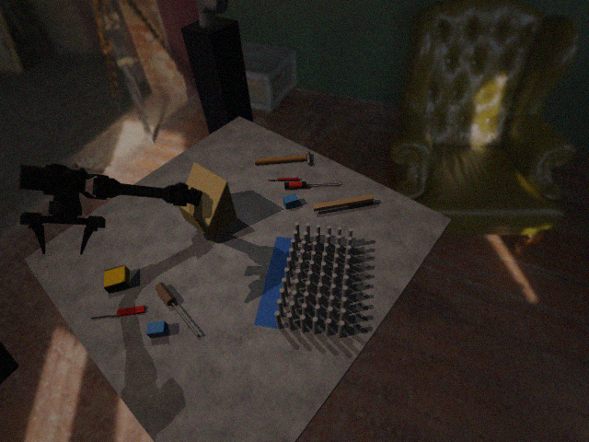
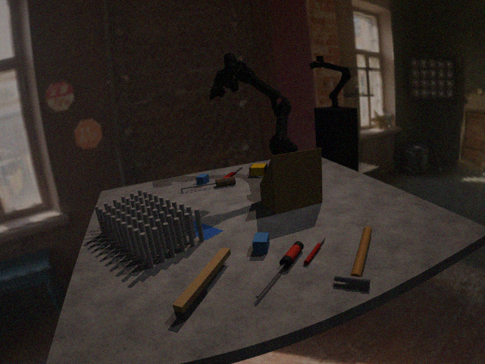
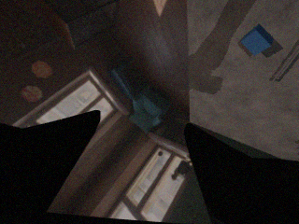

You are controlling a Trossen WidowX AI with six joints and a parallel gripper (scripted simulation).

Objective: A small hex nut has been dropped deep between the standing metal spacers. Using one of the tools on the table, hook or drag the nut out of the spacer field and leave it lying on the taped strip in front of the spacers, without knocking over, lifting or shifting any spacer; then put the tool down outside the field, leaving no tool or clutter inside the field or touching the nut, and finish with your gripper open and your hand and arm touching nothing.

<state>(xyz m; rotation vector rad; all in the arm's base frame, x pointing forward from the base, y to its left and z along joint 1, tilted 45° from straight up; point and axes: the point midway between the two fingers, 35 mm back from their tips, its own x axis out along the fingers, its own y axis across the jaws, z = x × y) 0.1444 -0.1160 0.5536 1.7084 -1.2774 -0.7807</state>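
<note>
Right now my gripper tip is 420 mm above the brown-handled hook tool, 130 mm short of it and 120 mm to the right of it. Also, from my gripper tip: yellow block: 410 mm below, 180 mm behind, 70 mm to the left; blue taped strip: 430 mm to the left, 430 mm below, 320 mm ahead.
</note>
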